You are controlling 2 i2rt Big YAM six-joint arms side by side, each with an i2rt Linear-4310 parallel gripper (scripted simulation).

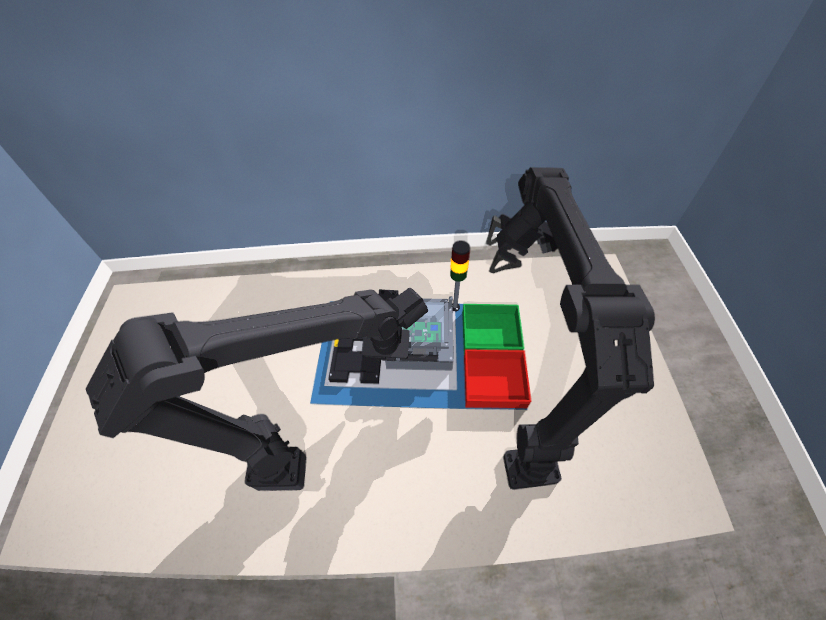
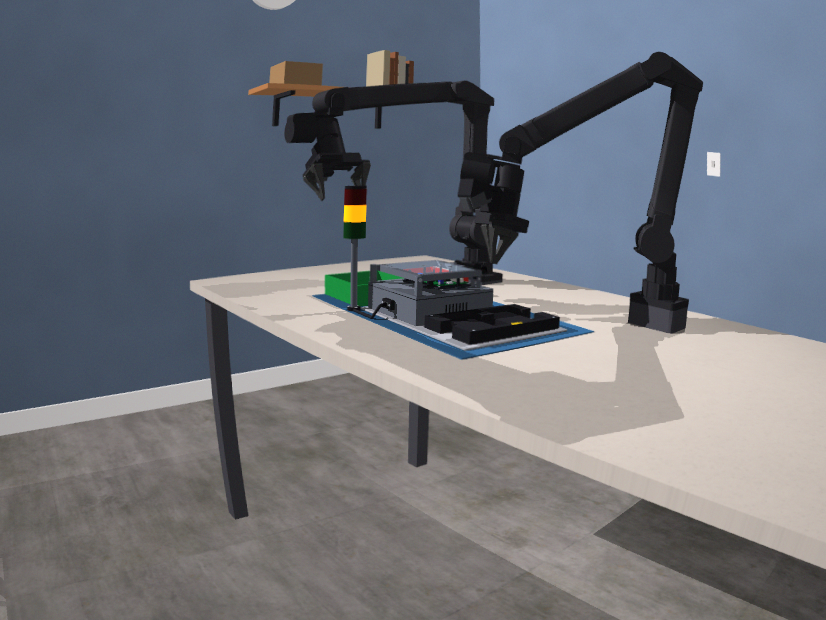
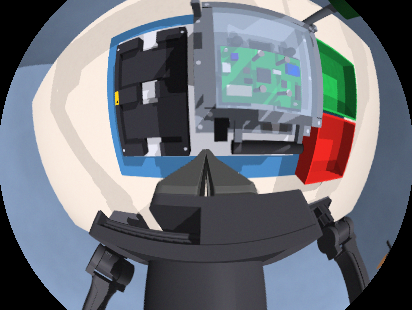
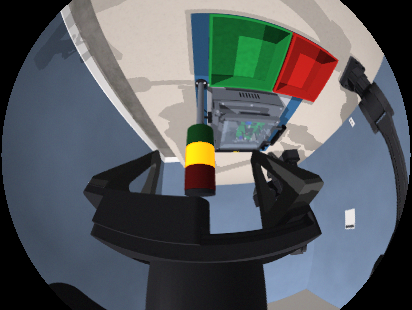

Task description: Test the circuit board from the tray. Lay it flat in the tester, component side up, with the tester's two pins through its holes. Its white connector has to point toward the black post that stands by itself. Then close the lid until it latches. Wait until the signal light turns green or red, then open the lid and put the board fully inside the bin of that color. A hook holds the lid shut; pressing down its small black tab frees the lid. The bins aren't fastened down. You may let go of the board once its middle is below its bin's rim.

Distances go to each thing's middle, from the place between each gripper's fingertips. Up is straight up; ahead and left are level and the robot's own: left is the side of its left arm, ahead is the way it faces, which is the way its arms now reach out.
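My left hand (image 2: 493,263) is 30 mm above the clear lid (image 1: 431,331), 90 mm short of it and 80 mm to the left of it. Counted from the same left hand, the red bin (image 1: 495,376) is 270 mm to the right, 100 mm below and 30 mm behind, and the green bin (image 1: 487,326) is 280 mm to the right, 120 mm ahead and 100 mm below. Going by their middles, the clear lid is the nearest to my left hand of the things named here.
My right gripper (image 2: 343,198) is 80 mm past the green bin, 20 mm to the left of it and 220 mm above it. From my right hand, the clear lid is 110 mm behind, 180 mm to the left and 150 mm below; the red bin is 10 mm to the right, 230 mm behind and 220 mm below. By its middle, the clear lid is nearer to my left hand than to my right gripper.
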